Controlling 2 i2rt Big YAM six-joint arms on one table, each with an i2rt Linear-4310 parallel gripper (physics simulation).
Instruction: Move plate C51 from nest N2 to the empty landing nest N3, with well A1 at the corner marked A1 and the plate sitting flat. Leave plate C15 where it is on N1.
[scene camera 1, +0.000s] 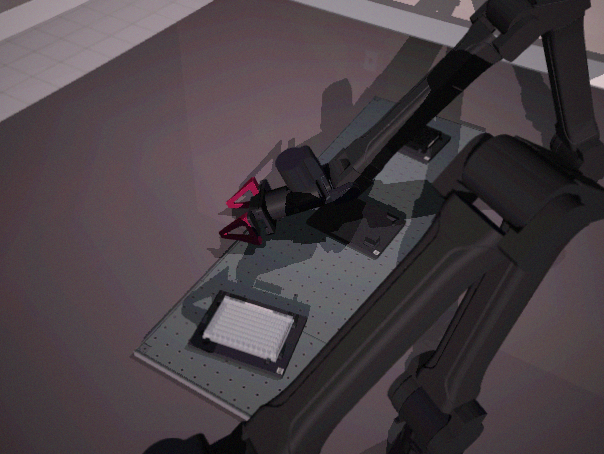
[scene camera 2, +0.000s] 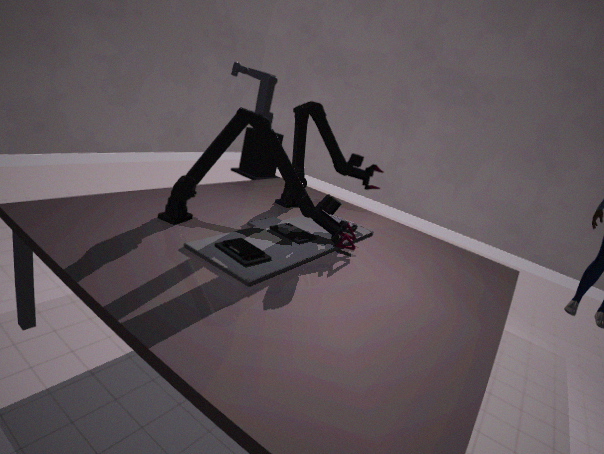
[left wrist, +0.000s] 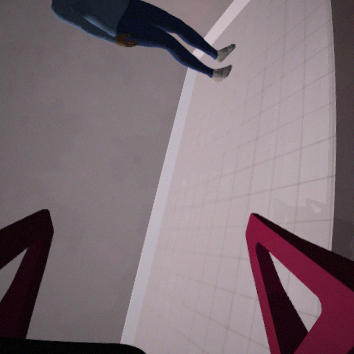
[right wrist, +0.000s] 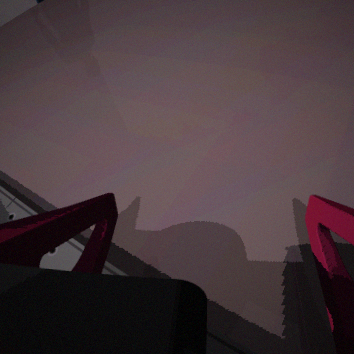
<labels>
My left gripper (left wrist: 150, 222) is open and holds nothing. My right gripper (scene camera 1: 223, 219) is open, with nothing in its grasp. Also in view: a white well plate (scene camera 1: 259, 331).
</labels>
